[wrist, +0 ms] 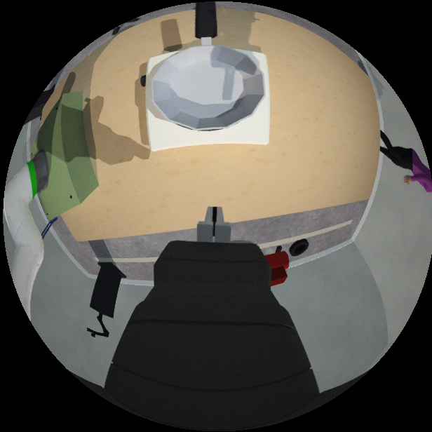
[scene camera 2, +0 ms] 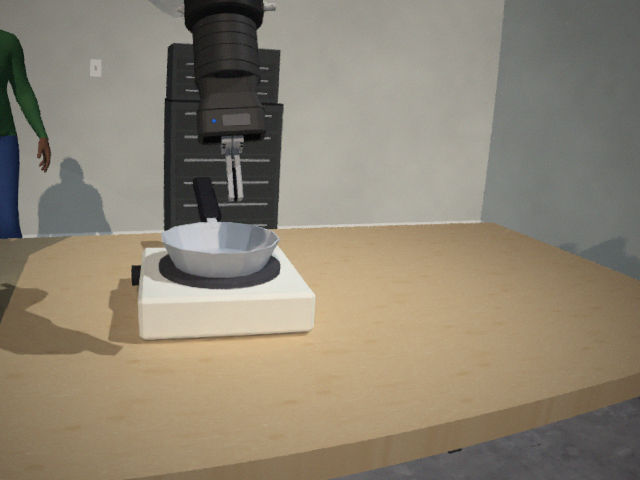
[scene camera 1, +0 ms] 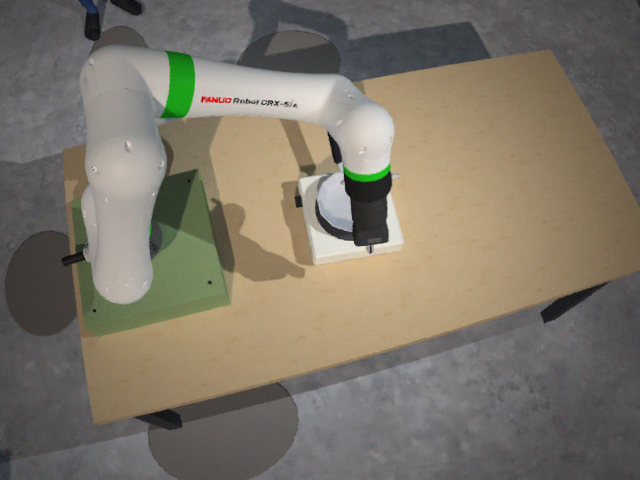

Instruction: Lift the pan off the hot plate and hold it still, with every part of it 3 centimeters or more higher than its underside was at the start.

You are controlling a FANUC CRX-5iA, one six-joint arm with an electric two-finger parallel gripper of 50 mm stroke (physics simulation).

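Places are measured from the arm's base along level axes (x ahead, y left, z up), in centimetres.
Where they show: gripper, fingertip midpoint: [scene camera 2: 235, 199] [scene camera 1: 370, 250].
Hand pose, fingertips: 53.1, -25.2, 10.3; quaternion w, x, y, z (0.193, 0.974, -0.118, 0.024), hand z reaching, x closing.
Note:
Each offset is from my fingertips to the top centre of the thing, as dx, dy, dz. Level surfaces: height alone.
The pale grey-blue pan [scene camera 1: 333, 204] [scene camera 2: 222, 260] [wrist: 200, 82] sits upright on the black disc of the white hot plate @(+2.2, +17.8, -13.4) [scene camera 1: 336, 255] [scene camera 2: 227, 316] [wrist: 210, 138]. Its black handle @(+5.5, +37.7, -4.8) [scene camera 1: 334, 148] [scene camera 2: 206, 200] [wrist: 206, 20] slopes up and away from the pan at the back in the second scene view. My gripper [scene camera 1: 370, 250] [scene camera 2: 235, 198] [wrist: 214, 215] is shut and empty, with its fingers together and pointing down. In the second scene view its tips show above the pan's rim, to the right of the handle. In the first scene view the arm hides part of the pan.
The hot plate stands on the wooden table @(dz -20.7) [scene camera 1: 491, 206] [scene camera 2: 439, 320] [wrist: 320, 125]. The green base block [scene camera 1: 191, 289] [wrist: 62, 185] carries the arm at the table's left end. A dark knob @(-8.8, +25.5, -15.6) [scene camera 1: 298, 201] [scene camera 2: 135, 275] sticks out from the hot plate's left side.

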